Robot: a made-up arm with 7 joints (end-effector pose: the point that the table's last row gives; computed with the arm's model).
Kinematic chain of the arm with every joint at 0, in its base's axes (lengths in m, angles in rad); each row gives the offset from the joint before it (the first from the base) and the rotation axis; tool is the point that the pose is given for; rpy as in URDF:
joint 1: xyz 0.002 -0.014 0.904 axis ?
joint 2: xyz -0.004 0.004 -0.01 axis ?
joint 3: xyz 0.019 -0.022 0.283 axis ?
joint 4: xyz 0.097 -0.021 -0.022 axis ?
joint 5: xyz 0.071 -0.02 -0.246 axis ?
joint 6: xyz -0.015 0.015 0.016 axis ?
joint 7: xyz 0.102 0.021 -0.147 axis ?
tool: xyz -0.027 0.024 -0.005 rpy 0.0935 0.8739 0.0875
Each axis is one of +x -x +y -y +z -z.
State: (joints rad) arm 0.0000 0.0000 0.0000 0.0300 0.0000 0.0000 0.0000
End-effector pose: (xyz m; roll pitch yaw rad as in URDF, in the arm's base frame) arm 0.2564 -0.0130 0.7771 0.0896 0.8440 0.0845
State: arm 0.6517 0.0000 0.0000 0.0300 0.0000 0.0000 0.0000
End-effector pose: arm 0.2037 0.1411 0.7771 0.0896 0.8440 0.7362
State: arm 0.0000 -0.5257 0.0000 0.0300 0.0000 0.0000 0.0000
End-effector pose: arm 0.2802 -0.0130 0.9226 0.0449 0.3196 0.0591
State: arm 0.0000 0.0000 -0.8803 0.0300 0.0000 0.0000 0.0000
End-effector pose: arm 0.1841 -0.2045 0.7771 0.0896 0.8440 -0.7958
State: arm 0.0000 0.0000 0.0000 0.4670 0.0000 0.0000 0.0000
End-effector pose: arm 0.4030 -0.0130 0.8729 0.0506 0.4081 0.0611
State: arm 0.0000 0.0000 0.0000 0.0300 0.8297 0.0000 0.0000
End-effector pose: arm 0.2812 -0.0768 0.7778 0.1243 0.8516 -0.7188
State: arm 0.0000 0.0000 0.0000 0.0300 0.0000 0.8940 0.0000
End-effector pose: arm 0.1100 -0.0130 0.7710 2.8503 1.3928 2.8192
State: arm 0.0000 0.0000 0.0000 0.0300 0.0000 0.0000 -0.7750
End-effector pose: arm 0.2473 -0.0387 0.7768 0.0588 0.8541 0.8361
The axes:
joint 1: +z
joint 2: +y
joint 3: +z
joint 4: -y
joint 5: -z
joint 6: +y
joint 7: -z

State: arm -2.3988 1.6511 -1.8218 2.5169 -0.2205 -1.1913 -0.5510
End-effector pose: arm -0.4643 -0.3291 0.8122 -1.9676 0.8699 -1.2229
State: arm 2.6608 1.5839 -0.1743 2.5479 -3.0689 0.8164 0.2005
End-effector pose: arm -0.5048 0.4335 0.6854 -3.0526 0.4829 2.6434
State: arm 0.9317 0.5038 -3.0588 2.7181 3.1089 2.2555 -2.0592
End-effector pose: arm 0.1806 0.2637 1.3463 -1.2162 0.8672 2.0405
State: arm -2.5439 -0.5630 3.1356 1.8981 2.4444 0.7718 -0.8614
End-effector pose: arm 0.5141 0.3320 1.1265 1.8194 -0.3428 0.3486
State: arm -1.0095 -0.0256 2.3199 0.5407 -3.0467 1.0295 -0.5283
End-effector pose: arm 0.1981 0.3626 0.9277 2.5111 0.5805 0.7897
